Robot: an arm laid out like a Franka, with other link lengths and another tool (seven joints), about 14 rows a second.
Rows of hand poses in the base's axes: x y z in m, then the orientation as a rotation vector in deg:
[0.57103, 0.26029, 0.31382, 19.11, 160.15, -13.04]
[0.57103, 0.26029, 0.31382, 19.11, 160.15, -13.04]
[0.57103, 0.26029, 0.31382, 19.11, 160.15, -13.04]
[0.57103, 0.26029, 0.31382, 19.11, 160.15, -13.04]
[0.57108, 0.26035, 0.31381, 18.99, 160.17, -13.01]
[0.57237, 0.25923, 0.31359, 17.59, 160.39, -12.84]
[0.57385, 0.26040, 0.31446, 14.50, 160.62, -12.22]
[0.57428, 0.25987, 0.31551, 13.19, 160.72, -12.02]
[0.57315, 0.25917, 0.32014, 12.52, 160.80, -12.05]
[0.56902, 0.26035, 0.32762, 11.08, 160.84, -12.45]
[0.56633, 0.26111, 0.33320, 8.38, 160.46, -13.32]
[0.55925, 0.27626, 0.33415, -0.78, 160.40, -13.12]
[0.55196, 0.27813, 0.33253, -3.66, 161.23, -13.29]
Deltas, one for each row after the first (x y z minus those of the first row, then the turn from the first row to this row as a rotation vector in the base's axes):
[0.00000, 0.00000, 0.00000, 0.00, 0.00, 0.00]
[0.00000, 0.00000, 0.00000, 0.00, 0.00, 0.00]
[0.00000, 0.00000, 0.00000, 0.00, 0.00, 0.00]
[0.00005, 0.00006, -0.00001, 0.01, 0.01, 0.09]
[0.00134, -0.00106, -0.00023, -0.01, 0.14, 1.08]
[0.00282, 0.00011, 0.00064, 0.07, 0.17, 3.29]
[0.00325, -0.00042, 0.00169, 0.06, 0.22, 4.22]
[0.00212, -0.00112, 0.00632, -0.02, 0.29, 4.67]
[-0.00201, 0.00006, 0.01380, -0.46, 0.38, 5.62]
[-0.00470, 0.00082, 0.01938, -1.43, 0.14, 7.39]
[-0.01178, 0.01597, 0.02033, -2.35, 0.38, 13.76]
[-0.01907, 0.01784, 0.01871, -2.64, 1.42, 15.67]

